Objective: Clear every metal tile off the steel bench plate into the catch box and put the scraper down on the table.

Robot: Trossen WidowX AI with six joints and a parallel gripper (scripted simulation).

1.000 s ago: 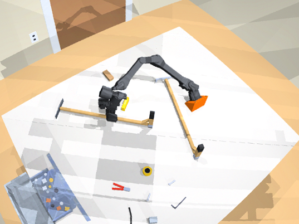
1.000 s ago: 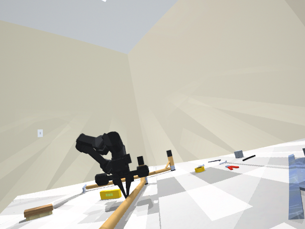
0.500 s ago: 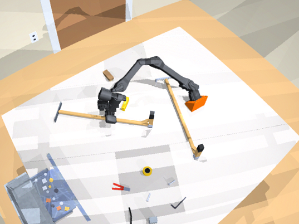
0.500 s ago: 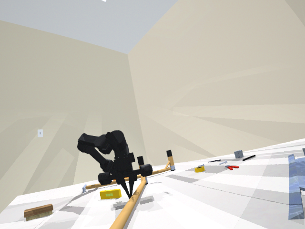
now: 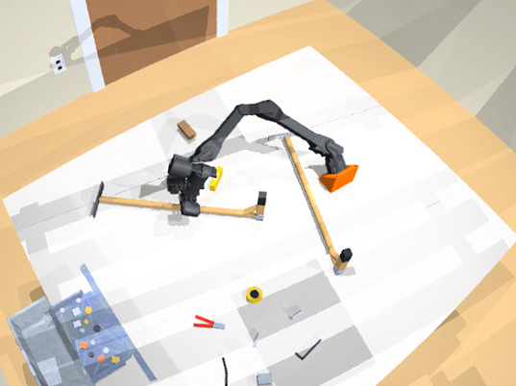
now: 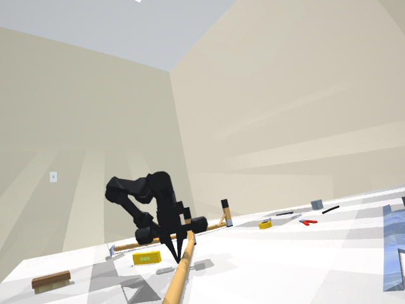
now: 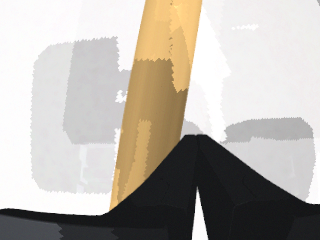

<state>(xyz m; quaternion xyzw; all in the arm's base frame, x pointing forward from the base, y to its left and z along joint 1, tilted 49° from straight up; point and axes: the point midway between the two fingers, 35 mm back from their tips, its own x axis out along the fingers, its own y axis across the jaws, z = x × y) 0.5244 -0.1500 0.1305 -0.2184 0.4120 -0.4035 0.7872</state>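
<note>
Now: the long scraper 20 mm ahead of my gripper tip, 10 mm to the left of it and 50 mm above it. The rest, counted from my gripper tip: wooden brush block: 180 mm behind, 280 mm to the right; then yellow tape roll: 20 mm behind, 410 mm to the left; then yellow level: 160 mm behind, 20 mm to the right, 10 mm above.
</note>
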